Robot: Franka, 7 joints.
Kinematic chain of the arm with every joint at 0, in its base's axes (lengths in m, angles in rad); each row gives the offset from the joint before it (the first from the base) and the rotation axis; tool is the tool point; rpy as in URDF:
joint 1: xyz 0 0 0.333 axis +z
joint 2: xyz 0 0 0 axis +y
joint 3: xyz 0 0 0.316 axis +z
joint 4: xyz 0.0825 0 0 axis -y
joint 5: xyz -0.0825 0 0.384 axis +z
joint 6: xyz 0 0 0 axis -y
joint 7: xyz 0.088 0 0 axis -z
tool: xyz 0 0 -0.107 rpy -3.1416 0 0
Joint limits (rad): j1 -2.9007..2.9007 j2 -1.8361..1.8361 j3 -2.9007..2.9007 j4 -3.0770..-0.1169 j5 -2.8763..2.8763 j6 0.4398..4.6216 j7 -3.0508..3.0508
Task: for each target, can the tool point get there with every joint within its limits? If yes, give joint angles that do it. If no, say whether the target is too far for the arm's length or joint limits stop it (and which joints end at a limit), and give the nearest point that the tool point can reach.
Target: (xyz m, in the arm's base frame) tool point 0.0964 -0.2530 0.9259
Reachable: yes | joints -2.0653 -0.5853 0.6398 -1.4452 2.0056 3.7030 -0.4344
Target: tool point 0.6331 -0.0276 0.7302
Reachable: yes | joints 2.1575 -1.3233 -1.0464 -1.4361 -0.2507 2.3895 -1.0302
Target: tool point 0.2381 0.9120 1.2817
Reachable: no: too far | nearest point 0.1527 0.5850 0.9416 | short by 0.479 m
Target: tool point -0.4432 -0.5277 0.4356
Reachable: yes | joints -1.2740 1.2681 -1.5542 -1.4423 0.0582 1.8883 1.8497
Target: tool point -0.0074 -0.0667 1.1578
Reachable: yes | joints 0.0611 -0.3959 -0.4025 -0.8101 -0.6007 3.3193 -2.1710
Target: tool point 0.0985 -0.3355 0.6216
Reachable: yes | joints -2.2969 -0.6281 0.6016 -1.9719 0.4774 0.9687 -1.5368
